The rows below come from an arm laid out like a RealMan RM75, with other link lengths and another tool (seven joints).
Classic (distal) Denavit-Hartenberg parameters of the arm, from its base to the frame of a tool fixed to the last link. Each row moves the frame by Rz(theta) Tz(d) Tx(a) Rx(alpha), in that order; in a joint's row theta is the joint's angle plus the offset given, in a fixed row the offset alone. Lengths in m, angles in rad.
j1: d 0.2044, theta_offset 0, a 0, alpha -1.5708
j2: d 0, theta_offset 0, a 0, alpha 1.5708
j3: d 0.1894, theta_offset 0, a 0, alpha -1.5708
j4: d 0, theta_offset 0, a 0, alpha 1.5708
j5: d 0.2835, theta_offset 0, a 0, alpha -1.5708
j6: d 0, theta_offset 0, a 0, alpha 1.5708
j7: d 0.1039, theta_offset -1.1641, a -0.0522, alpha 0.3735
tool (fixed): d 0.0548, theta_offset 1.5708, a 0, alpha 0
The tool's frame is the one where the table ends.
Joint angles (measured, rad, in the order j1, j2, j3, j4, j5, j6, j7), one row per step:
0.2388 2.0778 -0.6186 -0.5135 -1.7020 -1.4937 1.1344
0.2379 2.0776 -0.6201 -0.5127 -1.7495 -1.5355 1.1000
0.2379 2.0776 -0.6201 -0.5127 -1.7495 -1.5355 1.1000
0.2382 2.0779 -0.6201 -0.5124 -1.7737 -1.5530 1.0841
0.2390 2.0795 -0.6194 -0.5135 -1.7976 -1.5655 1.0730
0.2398 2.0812 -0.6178 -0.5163 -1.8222 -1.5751 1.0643
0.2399 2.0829 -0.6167 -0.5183 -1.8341 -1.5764 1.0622
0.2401 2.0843 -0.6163 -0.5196 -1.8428 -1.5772 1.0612
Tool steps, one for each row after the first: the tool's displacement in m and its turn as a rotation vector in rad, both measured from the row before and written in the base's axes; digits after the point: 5 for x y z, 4 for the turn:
-0.00307 -0.01001 -0.00636 -0.0408 -0.0227 0.0570
0.00000 0.00000 0.00000 0.0000 0.0000 0.0000
-0.00118 -0.00454 -0.00309 -0.0198 -0.0112 0.0255
-0.00093 -0.00358 -0.00303 -0.0191 -0.0102 0.0195
-0.00051 -0.00306 -0.00262 -0.0183 -0.0116 0.0162
0.00004 -0.00108 -0.00145 -0.0083 -0.0060 0.0038
-0.00004 -0.00076 -0.00119 -0.0067 -0.0040 0.0026

